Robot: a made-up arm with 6 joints.
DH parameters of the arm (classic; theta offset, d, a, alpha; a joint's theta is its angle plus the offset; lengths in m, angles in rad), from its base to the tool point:
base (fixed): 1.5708 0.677 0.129 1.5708
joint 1: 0 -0.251 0.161 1.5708
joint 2: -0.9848 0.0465 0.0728 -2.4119
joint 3: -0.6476 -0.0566 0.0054 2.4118
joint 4: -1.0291 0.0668 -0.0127 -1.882
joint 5: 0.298 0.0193 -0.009 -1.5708
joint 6: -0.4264 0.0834 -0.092 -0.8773
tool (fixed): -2.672 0.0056 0 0
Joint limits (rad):
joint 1: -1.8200..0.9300
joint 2: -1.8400..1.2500
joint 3: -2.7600..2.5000
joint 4: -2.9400..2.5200
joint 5: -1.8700..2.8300
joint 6: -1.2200..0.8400
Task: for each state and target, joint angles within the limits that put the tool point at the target. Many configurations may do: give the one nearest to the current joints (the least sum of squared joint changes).
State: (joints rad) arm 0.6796 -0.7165 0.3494 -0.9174 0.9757 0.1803
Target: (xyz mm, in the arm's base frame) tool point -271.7 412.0 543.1
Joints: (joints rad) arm 0.2814 -0.8180 0.1130 -0.7504 0.9297 -0.0374
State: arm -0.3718 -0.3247 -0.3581 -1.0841 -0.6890 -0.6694
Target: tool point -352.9 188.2 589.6
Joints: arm -0.5815 0.0284 -0.6231 -0.6958 -1.0052 -0.9038
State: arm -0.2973 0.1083 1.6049 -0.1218 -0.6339 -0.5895
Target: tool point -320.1 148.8 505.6
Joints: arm -0.5554 0.2667 1.4686 0.2085 -1.0147 -0.9899
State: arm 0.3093 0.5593 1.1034 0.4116 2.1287 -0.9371
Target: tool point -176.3 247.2 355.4
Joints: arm -0.5136 1.2500 1.3735 -0.3373 1.7778 -1.2200
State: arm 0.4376 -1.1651 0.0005 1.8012 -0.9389 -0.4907
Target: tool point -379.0 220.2 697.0
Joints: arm 0.9300 -0.7532 0.1679 1.8620 -1.1040 -0.0101
